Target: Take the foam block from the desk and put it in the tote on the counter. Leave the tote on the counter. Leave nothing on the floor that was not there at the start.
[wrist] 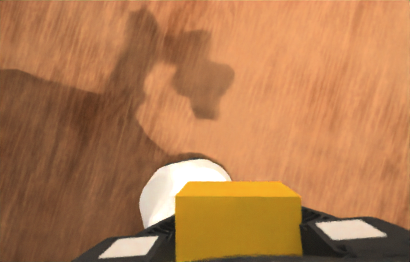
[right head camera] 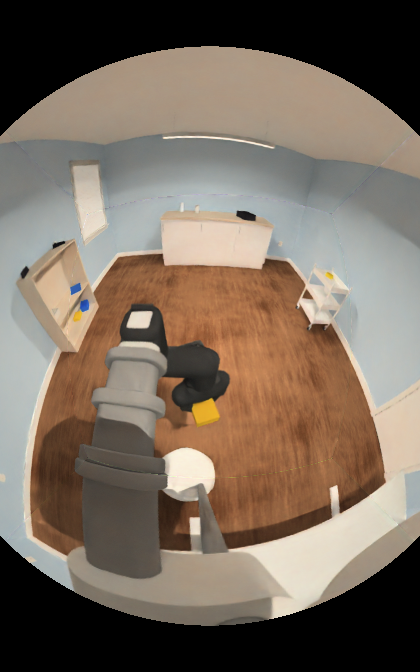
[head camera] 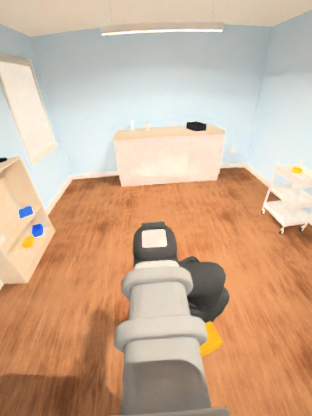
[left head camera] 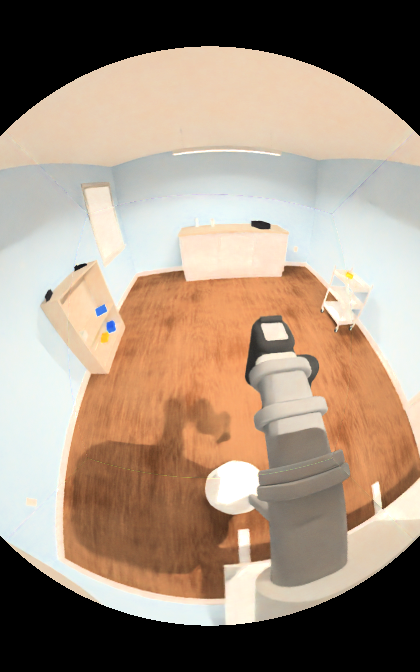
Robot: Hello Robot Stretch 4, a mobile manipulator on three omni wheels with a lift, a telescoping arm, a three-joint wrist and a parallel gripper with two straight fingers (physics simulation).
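Places are measured from the robot's base along level axes (x left, y ahead, z down), in metres.
Pixels of known places: gripper, fingertip midpoint: (wrist: 234, 224).
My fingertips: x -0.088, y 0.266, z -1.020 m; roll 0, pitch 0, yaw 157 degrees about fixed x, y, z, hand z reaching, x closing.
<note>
Behind a point stands the place of what it marks.
The yellow foam block (head camera: 212, 340) {x -0.113, y 0.222, z -1.065 m} (right head camera: 205, 412) (wrist: 238, 227) {x -0.085, y 0.280, z -1.065 m} is between the two fingers of my gripper (wrist: 234, 224) {x -0.088, y 0.266, z -1.020 m}, which is shut on it and holds it above the wooden floor. In the head camera view the arm hides part of the block, and in the left head camera view the block does not show. The black tote (head camera: 196, 126) {x -0.784, y 3.051, z -0.962 m} (left head camera: 260, 225) (right head camera: 246, 215) stands on the right part of the counter (head camera: 170, 157) {x -0.358, y 2.998, z -0.488 m} (left head camera: 232, 254) (right head camera: 214, 242) at the far wall, well away from my gripper. The tote's inside is too small to make out.
Two small pale items stand on the counter's left part. A shelf unit (left head camera: 75, 340) (right head camera: 45, 312) with blue and yellow things stands at the left wall. A white cart (left head camera: 328, 295) (right head camera: 306, 289) with a yellow item on top stands at the right. A pale desk (right head camera: 350, 525) is at the lower right.
</note>
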